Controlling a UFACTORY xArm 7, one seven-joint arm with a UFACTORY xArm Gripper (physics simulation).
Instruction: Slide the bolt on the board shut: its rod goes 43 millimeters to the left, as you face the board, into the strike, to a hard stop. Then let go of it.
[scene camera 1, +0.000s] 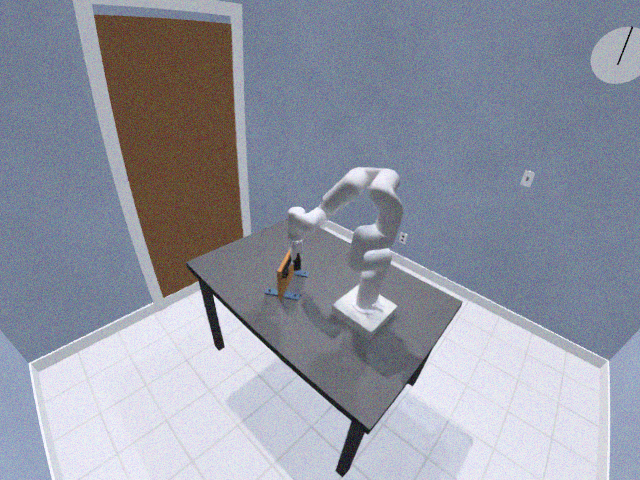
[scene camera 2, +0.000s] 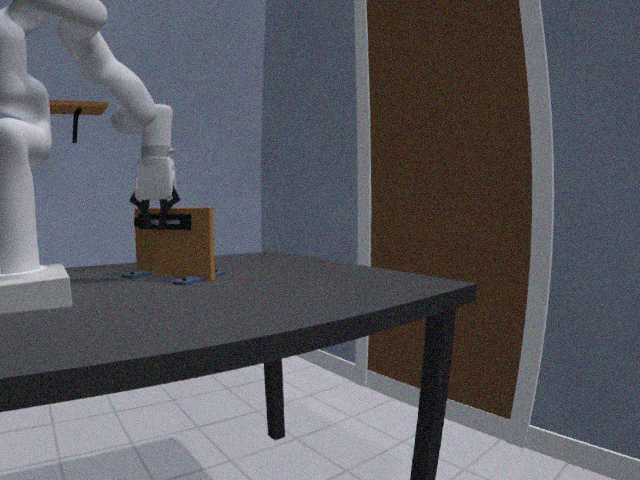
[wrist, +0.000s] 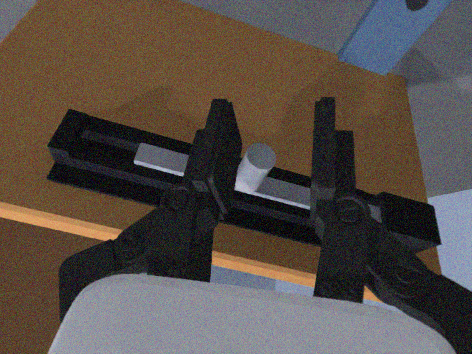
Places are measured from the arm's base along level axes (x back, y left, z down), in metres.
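Pixels of known places: gripper, fingertip midpoint: (scene camera 1: 296, 267) (scene camera 2: 154, 229) (wrist: 274, 121); arm's base at its link origin: (scene camera 1: 365, 304) (scene camera 2: 19, 274).
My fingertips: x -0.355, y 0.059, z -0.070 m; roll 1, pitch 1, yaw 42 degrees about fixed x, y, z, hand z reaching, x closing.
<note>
Ahead of a thing's pixels: the offset from my fingertips to its top centre. "pt": to the spot under its first point. Level surfaces: height alone.
An orange-brown board @(dx -0.051, dy +0.006, dz -0.050 m) (scene camera 1: 282, 283) (scene camera 2: 178, 253) (wrist: 100, 60) stands upright on the table. The black bolt housing @(pt dx -0.063, dy -0.047, dz -0.014 m) (scene camera 2: 184, 222) (wrist: 107, 150) runs along its upper part. In the wrist view a light grey rod @(pt dx -0.042, dy -0.028, dz -0.016 m) (wrist: 162, 158) lies in it, with a round pale knob @(dx -0.016, dy +0.004, dz -0.022 m) (wrist: 257, 165) sticking out. A black block, the strike @(pt dx +0.014, dy +0.084, dz -0.015 m) (wrist: 412, 217), is at the right there; the rod's grey end shows beside it, and how deep it sits I cannot tell. My gripper (scene camera 1: 296, 267) (scene camera 2: 154, 224) (wrist: 274, 121) is partly open, its fingers on either side of the knob. The left finger is very near the knob; contact is unclear.
Blue feet (scene camera 1: 283, 295) (scene camera 2: 188, 280) (wrist: 392, 37) carry the board on the dark table @(dz +0.123 m) (scene camera 1: 330, 361) (scene camera 2: 289, 304). The arm's white base (scene camera 1: 364, 310) (scene camera 2: 36, 289) stands on the same table. A wooden shelf (scene camera 2: 93, 107) with a black bracket is on the wall behind the arm.
</note>
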